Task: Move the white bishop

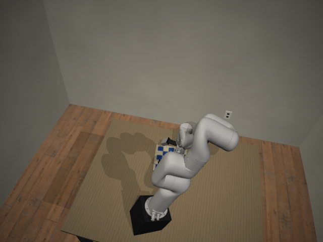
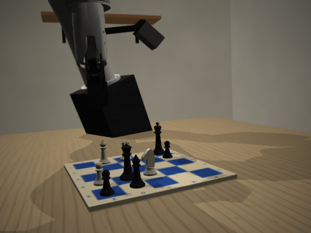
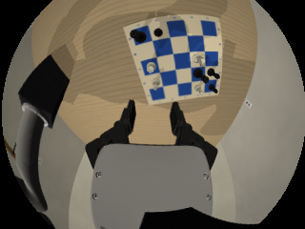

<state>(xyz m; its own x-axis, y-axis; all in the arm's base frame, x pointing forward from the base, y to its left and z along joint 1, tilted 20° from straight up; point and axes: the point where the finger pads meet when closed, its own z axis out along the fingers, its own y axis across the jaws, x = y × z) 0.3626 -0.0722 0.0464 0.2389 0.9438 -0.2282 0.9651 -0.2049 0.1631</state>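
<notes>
My hand is 10 cm above the white bishop. From my hand the other things lie so: board: 7 cm ahead, 5 cm to the left, 13 cm below; black queen: 11 cm ahead, 1 cm to the left, 10 cm below; white pawn: 11 cm ahead, 3 cm to the right, 11 cm below.
</notes>
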